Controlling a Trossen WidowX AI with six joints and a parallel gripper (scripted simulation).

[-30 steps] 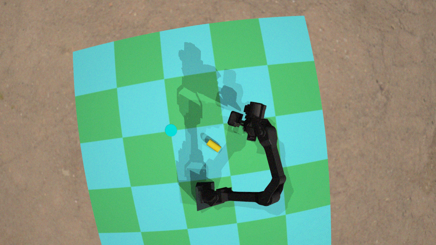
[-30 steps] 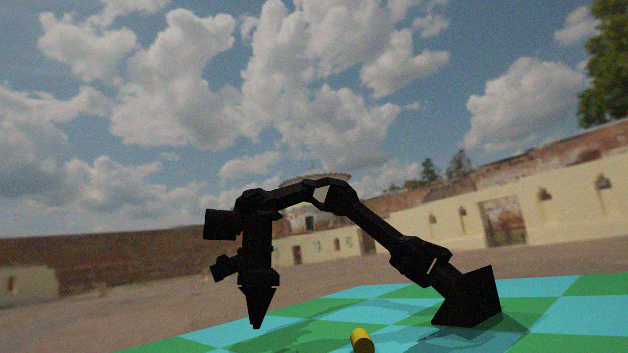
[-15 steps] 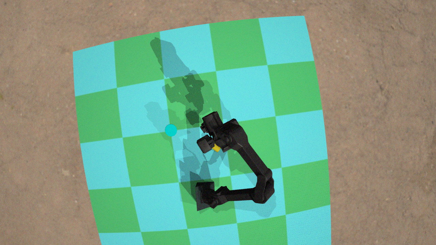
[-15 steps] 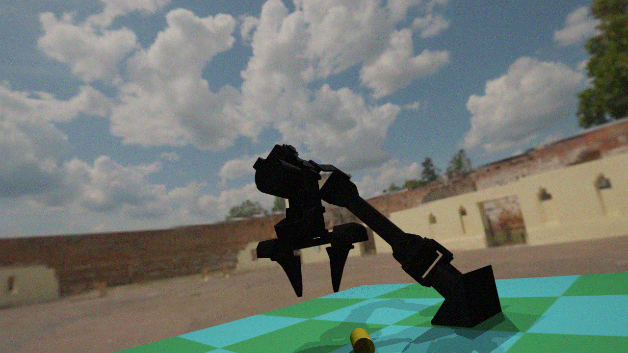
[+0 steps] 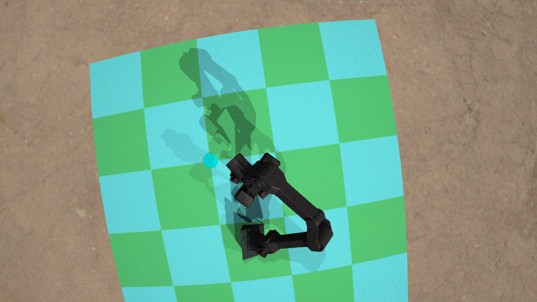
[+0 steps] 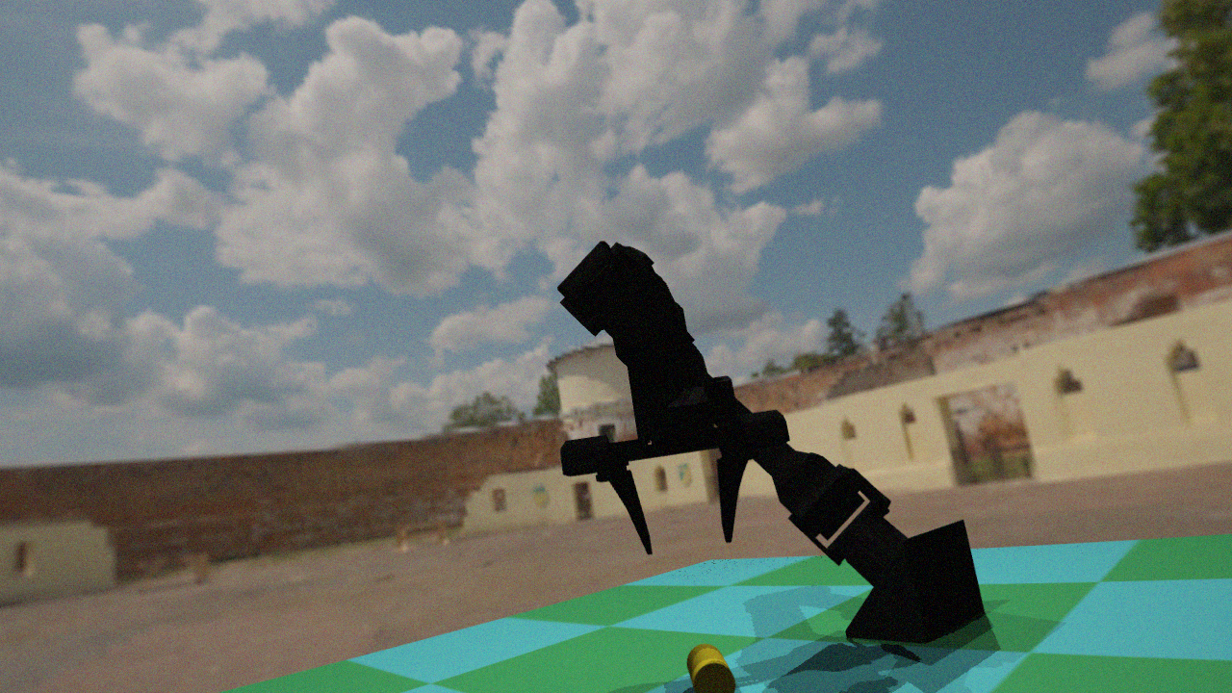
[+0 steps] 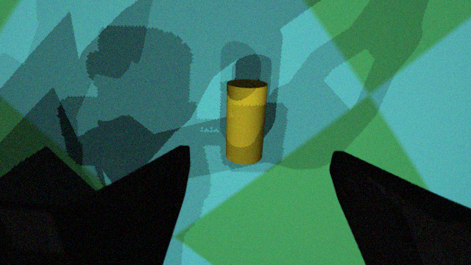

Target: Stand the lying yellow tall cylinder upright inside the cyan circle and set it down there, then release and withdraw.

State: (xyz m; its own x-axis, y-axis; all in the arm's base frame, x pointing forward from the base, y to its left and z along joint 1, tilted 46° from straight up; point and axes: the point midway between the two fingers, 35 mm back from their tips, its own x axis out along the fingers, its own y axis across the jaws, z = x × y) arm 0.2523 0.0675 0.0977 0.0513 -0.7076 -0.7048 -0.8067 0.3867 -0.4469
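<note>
Right now the yellow tall cylinder is 11 cm below my gripper tip, 2 cm to the right of it and 2 cm behind it. Round my gripper tip: cyan circle (19 cm to the left, 12 cm below, 6 cm ahead).
</note>
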